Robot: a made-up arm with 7 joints.
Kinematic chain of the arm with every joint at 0, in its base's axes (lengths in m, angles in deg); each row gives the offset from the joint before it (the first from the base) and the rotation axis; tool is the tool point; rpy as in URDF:
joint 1: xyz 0 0 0.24 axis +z
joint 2: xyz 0 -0.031 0.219 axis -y
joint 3: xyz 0 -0.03 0.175 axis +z
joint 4: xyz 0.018 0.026 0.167 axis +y
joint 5: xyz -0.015 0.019 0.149 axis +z
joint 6: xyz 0 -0.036 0.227 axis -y
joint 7: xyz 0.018 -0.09 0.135 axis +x
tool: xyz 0 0 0 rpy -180 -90 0
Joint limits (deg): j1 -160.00..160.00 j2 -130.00..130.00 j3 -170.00..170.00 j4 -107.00..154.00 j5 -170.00..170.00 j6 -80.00..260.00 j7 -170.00..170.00
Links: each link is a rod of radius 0.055 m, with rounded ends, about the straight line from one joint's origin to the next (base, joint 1, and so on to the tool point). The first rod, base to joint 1, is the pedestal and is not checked.
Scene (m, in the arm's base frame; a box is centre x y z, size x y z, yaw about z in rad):
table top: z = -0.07
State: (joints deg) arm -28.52 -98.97 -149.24 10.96 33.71 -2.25 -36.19
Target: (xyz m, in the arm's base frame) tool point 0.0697 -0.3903 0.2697
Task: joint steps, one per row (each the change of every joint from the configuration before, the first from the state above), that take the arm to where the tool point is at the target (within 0.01 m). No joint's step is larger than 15 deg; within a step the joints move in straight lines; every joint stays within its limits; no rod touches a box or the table.
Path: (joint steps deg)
1: 4.63 0.98 11.10 14.01 2.97 -7.91 0.00
2: 4.63 0.99 11.10 14.01 2.97 -7.91 0.00
3: 4.62 0.98 11.10 14.01 2.97 -7.91 0.00
4: 4.63 0.98 11.10 14.02 2.96 -7.92 0.00
5: 4.63 0.98 11.10 14.01 2.97 -7.91 0.00
6: 4.63 0.99 11.10 14.01 2.97 -7.91 0.00
7: 4.62 0.98 11.10 14.01 2.97 -7.91 0.00

